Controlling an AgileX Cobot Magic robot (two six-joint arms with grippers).
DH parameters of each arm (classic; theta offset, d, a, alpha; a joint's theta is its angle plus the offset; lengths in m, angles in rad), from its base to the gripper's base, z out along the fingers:
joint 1: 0 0.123 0 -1.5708
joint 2: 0.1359 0 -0.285 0
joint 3: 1.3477 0 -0.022 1.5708
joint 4: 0 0.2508 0 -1.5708
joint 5: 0 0 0.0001 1.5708
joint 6: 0 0.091 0 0
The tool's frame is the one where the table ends.
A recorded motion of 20 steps. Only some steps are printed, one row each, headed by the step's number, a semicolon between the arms.
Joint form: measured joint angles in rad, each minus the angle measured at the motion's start. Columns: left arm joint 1, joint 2, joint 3, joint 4, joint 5, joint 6; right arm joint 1, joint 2, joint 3, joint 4, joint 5, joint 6.
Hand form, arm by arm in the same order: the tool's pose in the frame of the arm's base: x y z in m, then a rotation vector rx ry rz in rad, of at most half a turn. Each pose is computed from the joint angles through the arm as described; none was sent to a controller.
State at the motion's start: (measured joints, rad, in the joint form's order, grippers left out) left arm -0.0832 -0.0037 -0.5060 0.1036 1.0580 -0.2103; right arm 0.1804 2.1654 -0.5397 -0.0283 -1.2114 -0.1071
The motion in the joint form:
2: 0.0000 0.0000 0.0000 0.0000 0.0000 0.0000; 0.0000 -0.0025 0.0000 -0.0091 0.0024 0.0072
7: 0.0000 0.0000 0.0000 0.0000 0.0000 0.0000; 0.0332 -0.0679 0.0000 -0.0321 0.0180 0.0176
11: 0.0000 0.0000 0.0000 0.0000 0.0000 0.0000; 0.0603 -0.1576 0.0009 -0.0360 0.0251 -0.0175
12: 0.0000 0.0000 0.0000 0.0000 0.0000 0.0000; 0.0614 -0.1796 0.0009 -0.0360 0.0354 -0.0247
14: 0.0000 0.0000 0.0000 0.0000 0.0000 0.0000; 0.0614 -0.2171 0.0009 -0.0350 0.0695 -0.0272
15: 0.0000 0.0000 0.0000 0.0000 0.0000 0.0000; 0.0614 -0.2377 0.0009 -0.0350 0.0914 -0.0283
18: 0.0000 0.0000 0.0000 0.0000 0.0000 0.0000; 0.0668 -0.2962 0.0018 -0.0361 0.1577 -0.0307
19: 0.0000 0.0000 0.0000 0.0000 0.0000 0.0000; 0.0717 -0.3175 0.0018 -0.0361 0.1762 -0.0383
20: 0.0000 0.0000 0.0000 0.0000 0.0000 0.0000; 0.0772 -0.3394 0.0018 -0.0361 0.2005 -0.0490
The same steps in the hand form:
2: -0.0055 0.0087 0.2795 -0.1340 2.0237 -0.0615; 0.3009 0.0581 0.0565 -0.3012 1.8746 0.0789
7: -0.0055 0.0087 0.2795 -0.1340 2.0237 -0.0615; 0.3015 0.0706 0.0753 -0.3383 1.8188 0.1229
11: -0.0055 0.0087 0.2795 -0.1340 2.0237 -0.0615; 0.3020 0.0797 0.1025 -0.3845 1.7259 0.1193
12: -0.0055 0.0087 0.2795 -0.1340 2.0237 -0.0615; 0.3021 0.0801 0.1084 -0.3899 1.7126 0.1142
14: -0.0055 0.0087 0.2795 -0.1340 2.0237 -0.0615; 0.3020 0.0799 0.1171 -0.3915 1.7087 0.1096
15: -0.0055 0.0087 0.2795 -0.1340 2.0237 -0.0615; 0.3017 0.0797 0.1216 -0.3933 1.7096 0.1074
18: -0.0055 0.0087 0.2795 -0.1340 2.0237 -0.0615; 0.2997 0.0809 0.1337 -0.4045 1.7159 0.1056
19: -0.0055 0.0087 0.2795 -0.1340 2.0237 -0.0615; 0.2988 0.0822 0.1386 -0.4151 1.7105 0.1024
20: -0.0055 0.0087 0.2795 -0.1340 2.0237 -0.0615; 0.2976 0.0835 0.1433 -0.4300 1.7092 0.0969

